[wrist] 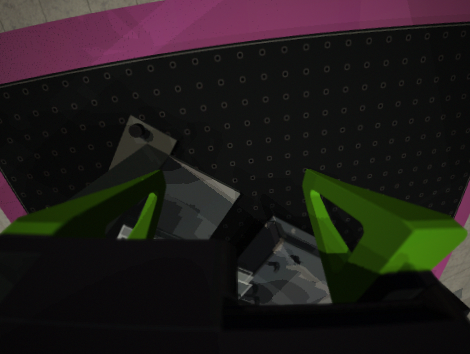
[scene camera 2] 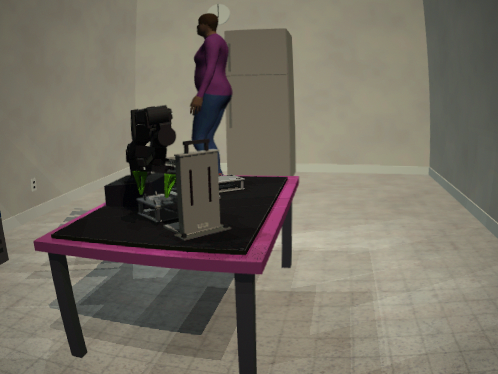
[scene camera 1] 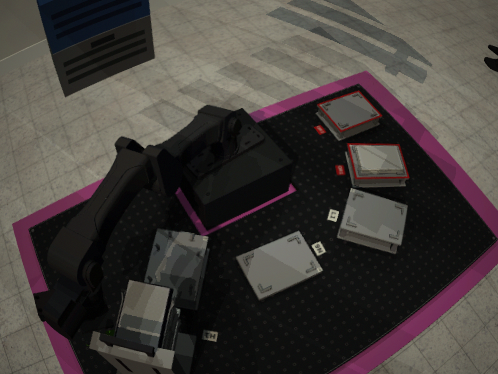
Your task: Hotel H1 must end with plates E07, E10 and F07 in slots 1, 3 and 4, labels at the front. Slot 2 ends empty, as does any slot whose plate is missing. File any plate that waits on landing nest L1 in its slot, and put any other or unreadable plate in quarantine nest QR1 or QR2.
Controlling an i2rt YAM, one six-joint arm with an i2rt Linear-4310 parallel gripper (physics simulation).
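Places are measured from the arm's base along level axes (x left, y back, z up), in centimetres.
Pixels of known places: gripper, fingertip midpoint: (wrist: 234, 177) (scene camera 2: 153, 196) (scene camera 1: 94, 321); arm's base at its link origin: (scene camera 1: 224, 151).
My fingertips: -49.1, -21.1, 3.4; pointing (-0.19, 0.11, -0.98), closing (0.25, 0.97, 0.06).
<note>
For each thing: its top centre in the pictures, then the offset to it from my fingertips, as dx, dy, dz.
- Landing nest L1 at its top centre: (scene camera 1: 376, 214) (scene camera 2: 222, 177) +68.6, -13.8, -7.1
- pale plate at its top centre: (scene camera 1: 379, 157) +83.0, -1.9, -7.2
- farther quarantine nest at its top centre: (scene camera 1: 350, 108) +90.5, +16.2, -8.1
- grey pegged nest at its top centre: (wrist: 305, 298) (scene camera 1: 174, 260) (scene camera 2: 158, 195) +23.3, +4.7, -5.1
- low grey nest at its top centre: (scene camera 1: 280, 262) +43.4, -7.3, -10.9
Hotel H1 (scene camera 1: 134, 356) (scene camera 2: 199, 195) (wrist: 192, 205) stands upright at the near left of the mat, with a handle on top. A pale, flat plate-like top (scene camera 1: 146, 302) shows behind its handle in scene camera 1; the slots and any plate labels in them cannot be read. My gripper (scene camera 2: 154, 194) (wrist: 234, 177) is open and empty, pointing down beside the hotel, over the side with the pegged nest. Landing nest L1 (scene camera 1: 373, 215) bears no plate. A pale plate (scene camera 1: 377, 160) lies on the nearer red-rimmed quarantine nest; the farther quarantine nest (scene camera 1: 350, 111) bears none.
A grey pegged nest (scene camera 1: 175, 267) (scene camera 2: 157, 202) (wrist: 295, 280) stands right beside the hotel. A low grey nest (scene camera 1: 279, 266) lies mid-mat. The black arm base (scene camera 1: 240, 185) stands at the back edge. A person (scene camera 2: 214, 75) stands beyond the table (scene camera 2: 150, 256).
</note>
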